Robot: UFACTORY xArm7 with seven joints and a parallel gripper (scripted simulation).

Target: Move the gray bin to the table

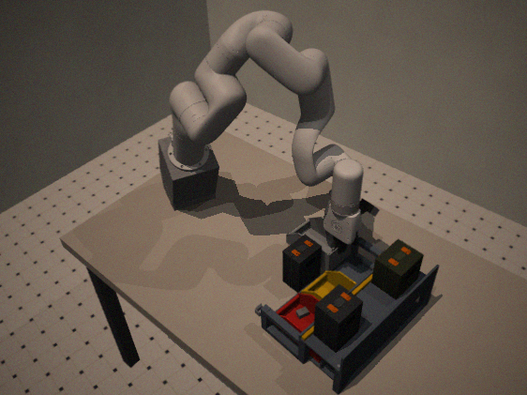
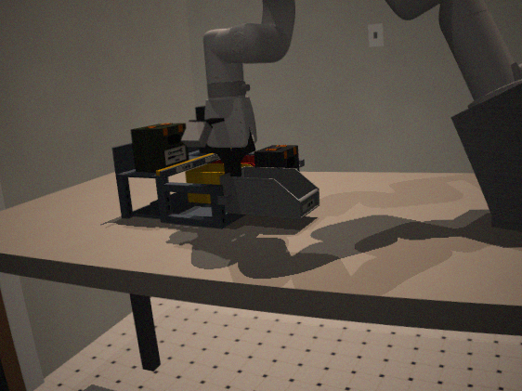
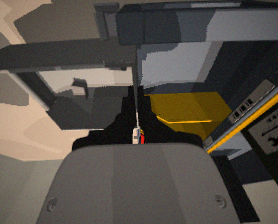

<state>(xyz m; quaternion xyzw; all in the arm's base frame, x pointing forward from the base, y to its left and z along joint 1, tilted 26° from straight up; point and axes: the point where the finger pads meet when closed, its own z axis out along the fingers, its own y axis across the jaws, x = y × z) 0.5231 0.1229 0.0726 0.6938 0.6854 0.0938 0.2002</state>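
The gray open bin lies 80 mm behind my hand and 40 mm below it. Also, from my hand: yellow bin: 80 mm ahead, 120 mm to the right, 60 mm below; red bin: 80 mm ahead, 230 mm to the right, 60 mm below; dark box: 60 mm behind, 100 mm to the right, 30 mm below.
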